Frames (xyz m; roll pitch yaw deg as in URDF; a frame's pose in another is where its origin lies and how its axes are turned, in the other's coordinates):
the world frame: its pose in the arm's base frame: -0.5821 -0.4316 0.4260 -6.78 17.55 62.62
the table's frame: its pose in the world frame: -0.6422 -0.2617 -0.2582 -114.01 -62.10 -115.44
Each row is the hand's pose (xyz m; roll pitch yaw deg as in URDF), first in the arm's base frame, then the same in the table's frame.
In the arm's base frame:
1: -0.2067 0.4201 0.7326 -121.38 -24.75 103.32
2: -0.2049 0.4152 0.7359 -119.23 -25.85 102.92
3: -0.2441 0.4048 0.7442 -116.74 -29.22 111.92
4: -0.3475 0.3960 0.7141 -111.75 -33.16 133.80
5: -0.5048 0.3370 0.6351 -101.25 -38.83 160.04
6: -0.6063 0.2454 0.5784 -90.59 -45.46 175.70
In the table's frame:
1: 0.3416 -1.5212 0.6229 133.01 8.22 -74.20
2: 0.3456 -1.5165 0.6226 135.15 8.16 -73.03
3: 0.3416 -1.5141 0.5815 142.13 16.71 -71.57
4: 0.2806 -1.5193 0.4924 159.70 35.66 -69.03
5: 0.1595 -1.4785 0.3578 -163.17 54.86 -53.78
6: 0.0795 -1.3991 0.2618 -122.24 58.89 -30.36

